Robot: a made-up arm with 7 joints. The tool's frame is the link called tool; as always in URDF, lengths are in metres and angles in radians. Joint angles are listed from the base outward.
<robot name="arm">
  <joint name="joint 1" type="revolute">
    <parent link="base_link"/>
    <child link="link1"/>
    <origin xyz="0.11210 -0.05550 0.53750"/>
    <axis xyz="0 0 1"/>
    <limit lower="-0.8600" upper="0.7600"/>
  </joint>
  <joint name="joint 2" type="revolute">
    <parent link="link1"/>
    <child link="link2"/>
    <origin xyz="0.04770 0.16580 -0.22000"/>
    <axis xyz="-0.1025 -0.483 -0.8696"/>
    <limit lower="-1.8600" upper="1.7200"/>
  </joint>
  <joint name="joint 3" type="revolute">
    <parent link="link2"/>
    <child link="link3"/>
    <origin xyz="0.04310 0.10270 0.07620"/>
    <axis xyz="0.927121 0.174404 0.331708"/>
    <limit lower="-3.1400" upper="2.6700"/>
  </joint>
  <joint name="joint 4" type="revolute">
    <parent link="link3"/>
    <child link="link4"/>
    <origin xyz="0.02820 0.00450 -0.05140"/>
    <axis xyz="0 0 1"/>
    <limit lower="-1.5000" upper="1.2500"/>
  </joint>
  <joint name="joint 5" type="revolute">
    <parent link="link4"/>
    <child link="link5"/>
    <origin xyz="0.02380 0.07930 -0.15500"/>
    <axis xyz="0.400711 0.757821 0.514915"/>
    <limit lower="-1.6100" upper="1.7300"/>
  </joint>
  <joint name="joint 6" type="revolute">
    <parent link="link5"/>
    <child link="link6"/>
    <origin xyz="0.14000 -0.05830 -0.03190"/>
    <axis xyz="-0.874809 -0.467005 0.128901"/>
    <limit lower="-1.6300" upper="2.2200"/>
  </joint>
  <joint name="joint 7" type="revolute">
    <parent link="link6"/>
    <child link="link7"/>
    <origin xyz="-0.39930 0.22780 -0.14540"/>
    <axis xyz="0 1 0"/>
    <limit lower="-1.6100" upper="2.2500"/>
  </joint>
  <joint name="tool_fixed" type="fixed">
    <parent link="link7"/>
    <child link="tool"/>
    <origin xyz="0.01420 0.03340 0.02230" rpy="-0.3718 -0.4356 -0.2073"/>
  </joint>
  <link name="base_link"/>
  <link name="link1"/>
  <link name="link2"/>
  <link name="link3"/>
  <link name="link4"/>
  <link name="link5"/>
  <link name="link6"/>
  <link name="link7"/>
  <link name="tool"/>
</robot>
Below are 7 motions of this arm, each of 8 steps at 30 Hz.
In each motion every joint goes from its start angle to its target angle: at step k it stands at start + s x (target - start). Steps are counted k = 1, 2, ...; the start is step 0. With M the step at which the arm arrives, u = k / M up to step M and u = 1 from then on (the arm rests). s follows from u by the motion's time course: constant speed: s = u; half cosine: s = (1 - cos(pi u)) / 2; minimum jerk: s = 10 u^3 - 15 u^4 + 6 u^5.
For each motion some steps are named. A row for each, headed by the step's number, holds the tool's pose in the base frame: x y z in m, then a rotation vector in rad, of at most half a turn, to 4 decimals.
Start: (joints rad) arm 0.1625 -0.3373 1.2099 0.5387 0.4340 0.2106 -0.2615
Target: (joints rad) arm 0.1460 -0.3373 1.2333 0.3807 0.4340 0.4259 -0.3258
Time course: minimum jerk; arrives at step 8
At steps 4, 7, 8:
4: -0.3501 0.1930 0.3420 1.2250 -0.2724 0.6795
7: -0.3720 0.2328 0.3408 1.1837 -0.3504 0.5742
8: -0.3727 0.2341 0.3407 1.1821 -0.3530 0.5708

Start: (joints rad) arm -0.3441 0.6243 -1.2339 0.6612 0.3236 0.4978 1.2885
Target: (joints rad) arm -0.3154 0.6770 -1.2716 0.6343 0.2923 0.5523 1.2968
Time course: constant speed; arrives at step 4
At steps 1, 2, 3, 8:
1: -0.1281 0.0188 0.0527 -1.5339 1.5717 -0.9468
2: -0.1322 0.0127 0.0533 -1.5524 1.5689 -0.9731
3: -0.1365 0.0066 0.0542 -1.5708 1.5664 -0.9994
8: -0.1408 0.0006 0.0554 -1.5893 1.5640 -1.0257

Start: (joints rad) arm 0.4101 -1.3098 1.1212 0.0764 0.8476 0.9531 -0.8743
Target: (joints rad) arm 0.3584 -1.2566 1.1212 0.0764 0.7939 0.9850 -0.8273
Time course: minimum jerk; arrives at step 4
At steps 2, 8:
2: -0.3032 -0.2778 0.4712 1.5722 0.3004 0.6869
8: -0.3334 -0.2544 0.4628 1.5542 0.2148 0.6778

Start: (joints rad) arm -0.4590 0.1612 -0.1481 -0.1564 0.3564 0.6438 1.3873
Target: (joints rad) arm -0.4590 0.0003 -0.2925 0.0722 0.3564 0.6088 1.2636
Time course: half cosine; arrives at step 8
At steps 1, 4, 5, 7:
1: 0.2470 0.2800 -0.1745 -0.7799 1.0986 -0.6737
4: 0.1865 0.2554 -0.1669 -0.9055 1.0346 -0.5435
5: 0.1626 0.2433 -0.1621 -0.9536 1.0071 -0.4867
7: 0.1301 0.2244 -0.1538 -1.0176 0.9671 -0.4036

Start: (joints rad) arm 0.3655 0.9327 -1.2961 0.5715 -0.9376 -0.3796 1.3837
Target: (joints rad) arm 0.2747 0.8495 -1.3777 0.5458 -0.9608 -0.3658 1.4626
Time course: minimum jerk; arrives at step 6
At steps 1, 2, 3, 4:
1: 0.1985 -0.0989 -0.0333 -1.2788 0.2034 -1.3085
2: 0.1956 -0.1073 -0.0298 -1.2902 0.2189 -1.3261
3: 0.1905 -0.1210 -0.0236 -1.3087 0.2443 -1.3554
4: 0.1851 -0.1344 -0.0168 -1.3268 0.2694 -1.3847

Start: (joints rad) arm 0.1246 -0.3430 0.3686 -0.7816 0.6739 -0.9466 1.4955
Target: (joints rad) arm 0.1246 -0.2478 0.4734 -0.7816 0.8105 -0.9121 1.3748
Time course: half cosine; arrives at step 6
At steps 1, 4, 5, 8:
1: 0.2048 0.3805 0.5494 1.0852 2.0172 0.9489
4: 0.2238 0.3521 0.5526 1.1524 1.9814 0.9817
5: 0.2284 0.3443 0.5529 1.1697 1.9709 0.9913
8: 0.2301 0.3415 0.5530 1.1760 1.9670 0.9950

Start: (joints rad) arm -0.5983 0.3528 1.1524 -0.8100 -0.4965 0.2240 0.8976
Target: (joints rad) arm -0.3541 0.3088 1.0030 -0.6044 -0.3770 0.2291 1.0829
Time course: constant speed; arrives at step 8
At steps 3, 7, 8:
3: 0.6891 0.5765 0.2693 0.3560 0.7588 -1.1672
7: 0.5781 0.6512 0.2472 0.2964 0.7710 -0.9238
8: 0.5481 0.6669 0.2412 0.2789 0.7756 -0.8620

